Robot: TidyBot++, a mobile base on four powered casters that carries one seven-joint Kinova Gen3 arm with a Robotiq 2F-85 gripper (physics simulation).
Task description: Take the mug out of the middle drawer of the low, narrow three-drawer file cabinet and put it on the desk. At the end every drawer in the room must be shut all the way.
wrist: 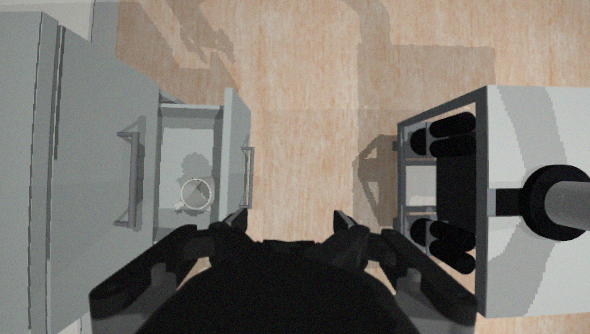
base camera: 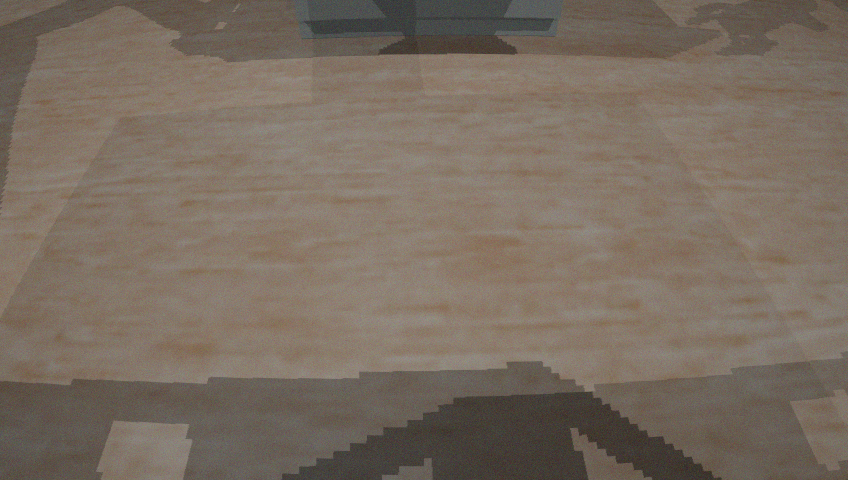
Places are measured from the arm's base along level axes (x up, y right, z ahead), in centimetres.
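Pixels of known places: gripper, fingertip midpoint: [wrist: 290,218]; arm's base, origin of the base link: [wrist: 564,203].
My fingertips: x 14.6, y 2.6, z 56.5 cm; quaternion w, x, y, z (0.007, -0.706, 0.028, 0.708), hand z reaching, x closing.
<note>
Ahead of a thing's pixels: the offset from my fingertips to its top centre. "pt": to the spot under its first point. Level surfaces: height alone.
The file cabinet [base camera: 351,8] [wrist: 100,150] stands at the left of the wrist view; its lower part shows at the top of the base camera view. Its middle drawer {pt dx -23.4, dy +16.9, dz +13.9 cm} [wrist: 237,120] is pulled out. The white mug {pt dx -29.3, dy -2.7, dz +28.4 cm} [wrist: 195,194] stands upright inside that drawer, its handle pointing to the lower left in the view. My gripper [wrist: 290,218] is open and empty, to the right of the mug and apart from it, past the drawer's front in the wrist view. The desk does not show clearly in either view.
The mobile base [wrist: 481,200], with black wheels in a dark frame, and the grey arm column [wrist: 570,205] are at the right of the wrist view. A drawer handle {pt dx -11.4, dy +2.9, dz +27.9 cm} [wrist: 134,180] juts out from the cabinet front beside the open drawer. Shadows fall on the wooden floor {dx -54.3 cm} [base camera: 416,208] [wrist: 305,100].
</note>
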